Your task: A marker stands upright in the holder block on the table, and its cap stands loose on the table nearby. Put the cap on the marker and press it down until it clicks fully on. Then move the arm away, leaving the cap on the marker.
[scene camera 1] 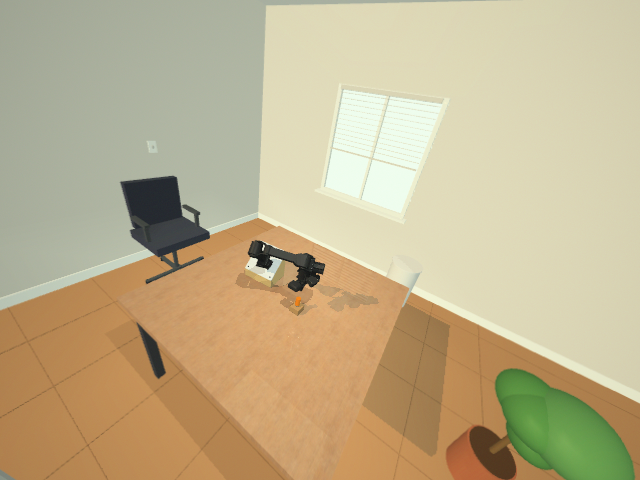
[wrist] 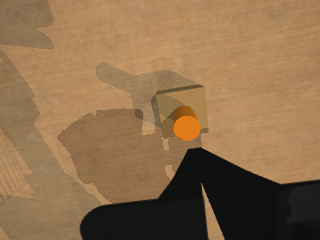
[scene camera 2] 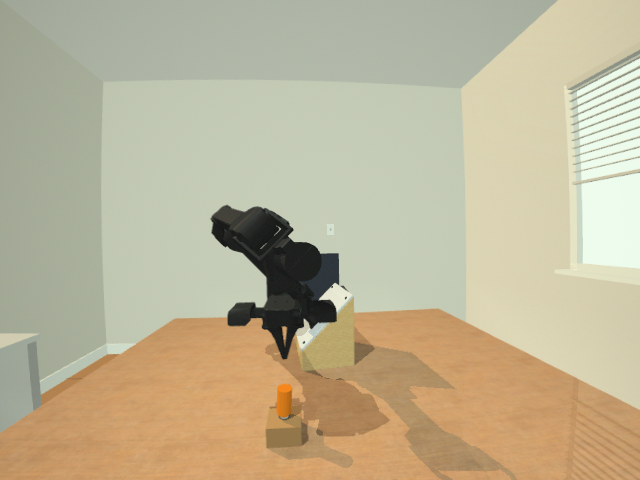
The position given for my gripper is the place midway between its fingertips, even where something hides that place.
My gripper (scene camera 2: pixel 284 358) is shut, with nothing in its grasp. Further things: an orange cap (wrist: pixel 186 127).
My gripper is seen too in the wrist view (wrist: pixel 194 154).
